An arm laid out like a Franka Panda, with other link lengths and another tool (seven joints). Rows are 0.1 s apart.
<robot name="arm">
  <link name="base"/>
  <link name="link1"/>
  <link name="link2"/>
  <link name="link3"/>
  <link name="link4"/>
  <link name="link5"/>
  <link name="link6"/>
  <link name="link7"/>
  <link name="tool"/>
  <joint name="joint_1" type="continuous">
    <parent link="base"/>
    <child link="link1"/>
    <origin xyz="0 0 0.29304" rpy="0 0 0"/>
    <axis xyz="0 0 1"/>
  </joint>
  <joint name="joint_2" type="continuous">
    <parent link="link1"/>
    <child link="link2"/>
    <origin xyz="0 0 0" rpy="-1.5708 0 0"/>
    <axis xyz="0 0 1"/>
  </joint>
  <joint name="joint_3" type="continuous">
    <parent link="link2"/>
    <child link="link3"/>
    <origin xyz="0 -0.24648 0" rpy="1.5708 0 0"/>
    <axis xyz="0 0 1"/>
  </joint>
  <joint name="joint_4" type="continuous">
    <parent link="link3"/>
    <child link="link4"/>
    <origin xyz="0.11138 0 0" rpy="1.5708 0 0"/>
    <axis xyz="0 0 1"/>
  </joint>
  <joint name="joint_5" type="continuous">
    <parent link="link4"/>
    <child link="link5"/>
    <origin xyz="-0.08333 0.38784 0" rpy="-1.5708 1.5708 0"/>
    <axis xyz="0 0 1"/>
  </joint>
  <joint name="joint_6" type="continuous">
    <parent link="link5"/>
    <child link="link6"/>
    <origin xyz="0 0 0" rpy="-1.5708 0 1.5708"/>
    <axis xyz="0 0 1"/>
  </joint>
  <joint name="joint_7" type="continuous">
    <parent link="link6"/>
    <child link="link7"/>
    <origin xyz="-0.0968 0 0" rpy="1.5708 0 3.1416"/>
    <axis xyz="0 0 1"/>
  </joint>
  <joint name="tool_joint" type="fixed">
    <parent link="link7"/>
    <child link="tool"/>
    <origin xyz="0.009 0.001 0.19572" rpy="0 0.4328 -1.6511"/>
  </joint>
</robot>
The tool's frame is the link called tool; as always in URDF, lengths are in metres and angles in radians. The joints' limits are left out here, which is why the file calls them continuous.
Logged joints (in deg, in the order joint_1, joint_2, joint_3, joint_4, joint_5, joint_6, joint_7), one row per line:
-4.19 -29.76 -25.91 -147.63 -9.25 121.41 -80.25
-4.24 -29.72 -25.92 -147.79 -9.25 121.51 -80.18
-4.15 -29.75 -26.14 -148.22 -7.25 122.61 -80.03
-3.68 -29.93 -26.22 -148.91 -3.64 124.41 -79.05
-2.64 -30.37 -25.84 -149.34 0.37 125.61 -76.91
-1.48 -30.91 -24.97 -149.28 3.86 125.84 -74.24
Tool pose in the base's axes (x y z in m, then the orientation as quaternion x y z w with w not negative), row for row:
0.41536 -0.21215 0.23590 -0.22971 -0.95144 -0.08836 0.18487
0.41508 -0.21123 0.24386 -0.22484 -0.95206 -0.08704 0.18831
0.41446 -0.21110 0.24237 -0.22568 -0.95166 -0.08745 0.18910
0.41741 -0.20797 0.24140 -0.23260 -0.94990 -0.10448 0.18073
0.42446 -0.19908 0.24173 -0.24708 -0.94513 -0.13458 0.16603
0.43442 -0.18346 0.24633 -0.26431 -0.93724 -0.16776 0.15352
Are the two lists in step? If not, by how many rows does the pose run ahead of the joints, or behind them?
The pose runs 1 row behind the joints: the pose in row i belongs to the joints in row i - 1.
